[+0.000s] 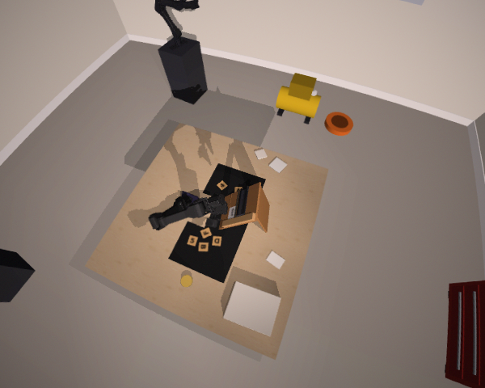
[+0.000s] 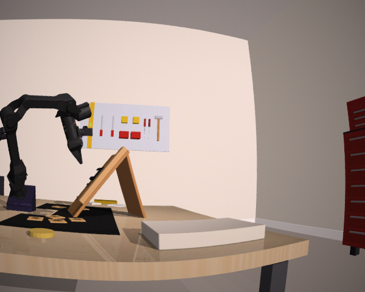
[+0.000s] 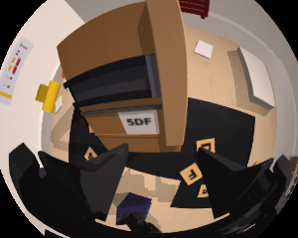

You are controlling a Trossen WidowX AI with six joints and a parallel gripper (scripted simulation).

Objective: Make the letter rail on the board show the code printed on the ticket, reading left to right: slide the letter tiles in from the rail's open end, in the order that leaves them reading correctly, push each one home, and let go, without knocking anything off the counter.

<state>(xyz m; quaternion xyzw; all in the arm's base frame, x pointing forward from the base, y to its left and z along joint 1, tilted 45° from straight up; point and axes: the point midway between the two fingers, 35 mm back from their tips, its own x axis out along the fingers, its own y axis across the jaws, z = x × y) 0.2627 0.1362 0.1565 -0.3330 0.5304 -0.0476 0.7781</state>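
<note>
Right now the white ticket is 20 mm ahead of my gripper tip, 70 mm to the left of it and 110 mm below it. Round my gripper tip: black mat 90 mm behind, 30 mm to the left, 210 mm below; then white slab 390 mm ahead, 360 mm to the right, 200 mm below.
</note>
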